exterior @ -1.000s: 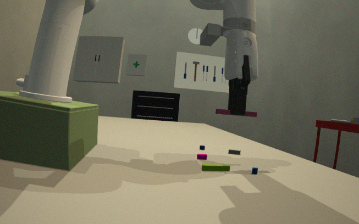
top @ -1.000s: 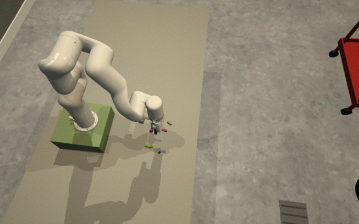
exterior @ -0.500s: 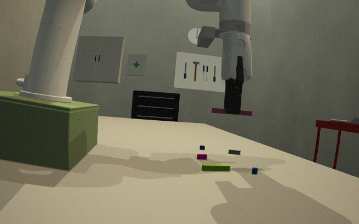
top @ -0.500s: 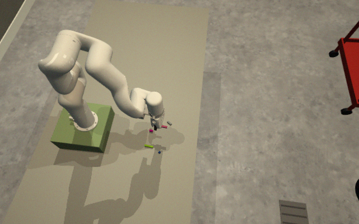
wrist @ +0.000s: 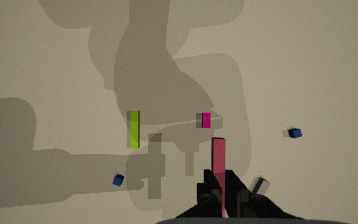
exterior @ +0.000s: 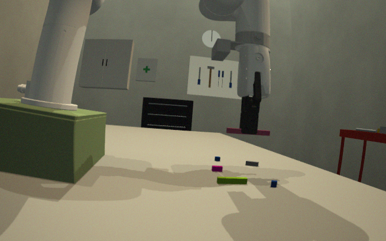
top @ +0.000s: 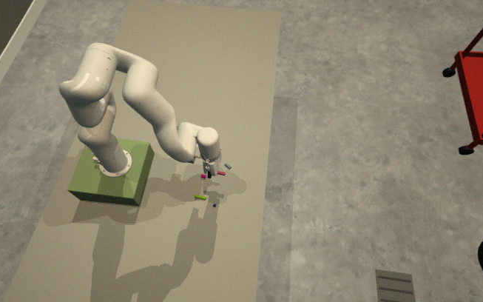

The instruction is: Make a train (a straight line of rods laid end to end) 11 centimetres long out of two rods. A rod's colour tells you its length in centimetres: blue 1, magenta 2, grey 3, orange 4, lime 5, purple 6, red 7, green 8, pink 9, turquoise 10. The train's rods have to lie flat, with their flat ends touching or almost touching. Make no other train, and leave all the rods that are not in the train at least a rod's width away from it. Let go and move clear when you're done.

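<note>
Now: the magenta rod 9 cm below my hand and 6 cm behind it. Round my hand: grey rod 9 cm below, 8 cm to the left, 4 cm ahead; then pink rod 2 cm below; then lime rod 9 cm to the right, 9 cm below, 4 cm behind.
</note>
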